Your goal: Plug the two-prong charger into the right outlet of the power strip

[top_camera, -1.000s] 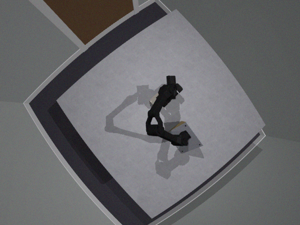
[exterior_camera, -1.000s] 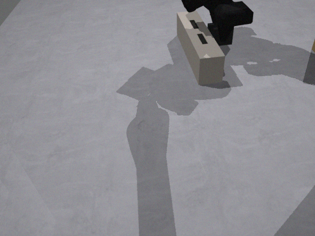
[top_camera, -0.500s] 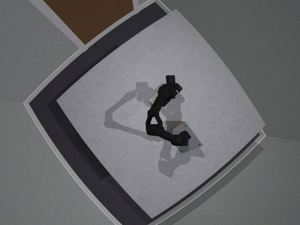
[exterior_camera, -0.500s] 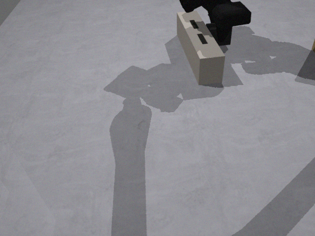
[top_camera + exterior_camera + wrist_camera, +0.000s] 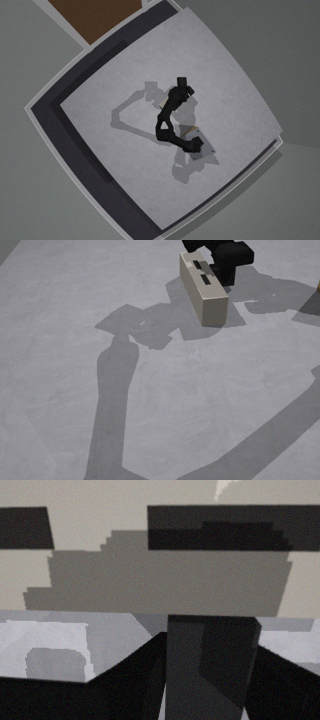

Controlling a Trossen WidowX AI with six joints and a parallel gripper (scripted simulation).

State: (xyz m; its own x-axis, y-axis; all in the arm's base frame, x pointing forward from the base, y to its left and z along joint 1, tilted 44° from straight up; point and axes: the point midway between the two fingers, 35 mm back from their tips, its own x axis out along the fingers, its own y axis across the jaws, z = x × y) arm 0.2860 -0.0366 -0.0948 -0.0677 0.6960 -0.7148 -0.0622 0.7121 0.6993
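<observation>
Now: gripper tip 2 cm short of the two-prong charger and 1 cm below it.
</observation>
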